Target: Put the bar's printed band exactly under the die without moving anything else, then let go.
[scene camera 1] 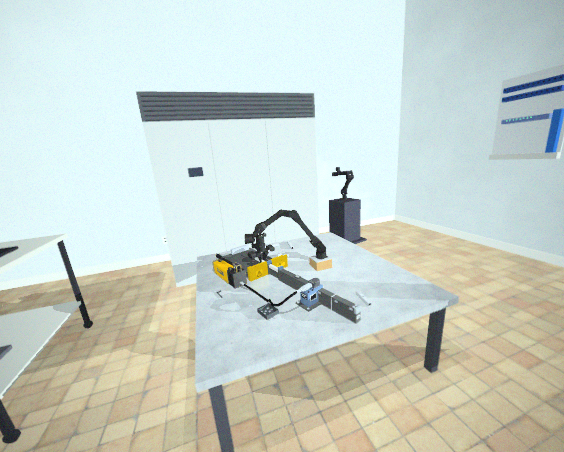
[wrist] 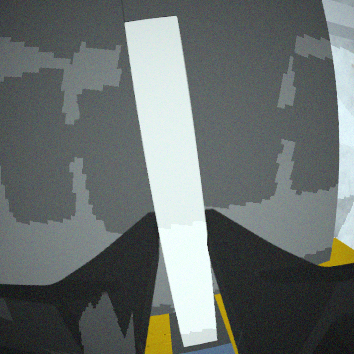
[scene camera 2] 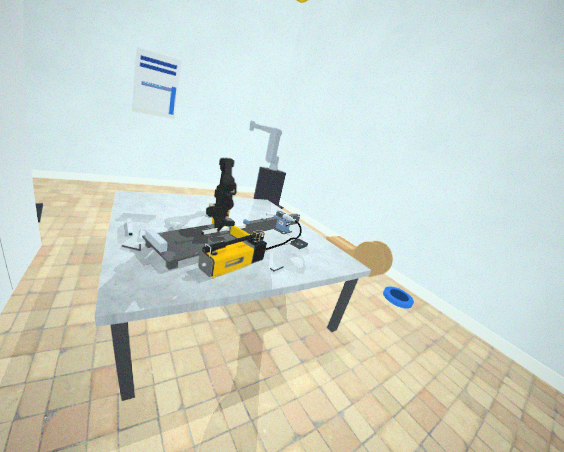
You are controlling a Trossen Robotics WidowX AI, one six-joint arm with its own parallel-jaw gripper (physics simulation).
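Frame: origin at the arm's base, x ahead, y left, z up, level; metres.
Where they show: gripper, fingertip midpoint: point(scene camera 1: 262, 261) point(wrist: 180, 219) point(scene camera 2: 216, 230); arm's base, link origin: point(scene camera 1: 321, 257).
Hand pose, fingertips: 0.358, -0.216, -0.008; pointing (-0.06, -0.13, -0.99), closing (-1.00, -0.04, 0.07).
Things, the pixels of their top centre, and the offset from my fingertips, as dx, dy, dz. "spot": a spot on its surface instead. Level surfaces: height alone.
- flat white bar, surface spot: point(wrist: 165, 110) point(scene camera 2: 209, 230) spot: +0.007, -0.048, +0.010
- dark plate, surface height: dz -0.010
- blue part, surface spot: point(wrist: 210, 349) spot: -0.015, +0.076, +0.017
- yellow motor housing, surface spot: point(scene camera 2: 232, 261) spot: +0.290, -0.081, -0.008
- blue unit, surface spot: point(scene camera 1: 309, 297) spot: +0.005, +0.562, +0.001
- small dark box, surface spot: point(scene camera 1: 268, 310) spot: +0.191, +0.455, -0.059
- white block, surface spot: point(scene camera 2: 155, 240) spot: +0.078, -0.334, +0.024
A flat white bar point(wrist: 165, 110) point(scene camera 2: 212, 231) lies lengthwise between my black fingers. My gripper point(wrist: 180, 219) point(scene camera 2: 220, 228) points down over the dark bed of the machine and is shut on the bar. In the wrist view the bar's far end reaches over the dark plate point(wrist: 250, 125), and its near end is beside a blue part point(wrist: 210, 349) at the bottom edge, between yellow guards. I cannot tell whether it touches the plate. No printed band shows on the bar's visible face. I cannot make out the die; the scene views are too small there.
Yellow guard plates point(scene camera 1: 258, 271) point(scene camera 1: 280, 261) stand beside the gripper. A yellow motor housing point(scene camera 2: 232, 261) is alongside the bed. A dark rail point(scene camera 1: 295, 280) carries a blue unit point(scene camera 1: 309, 297). A black cable leads to a small dark box point(scene camera 1: 268, 310). A white block point(scene camera 2: 155, 240) lies at the bed's end.
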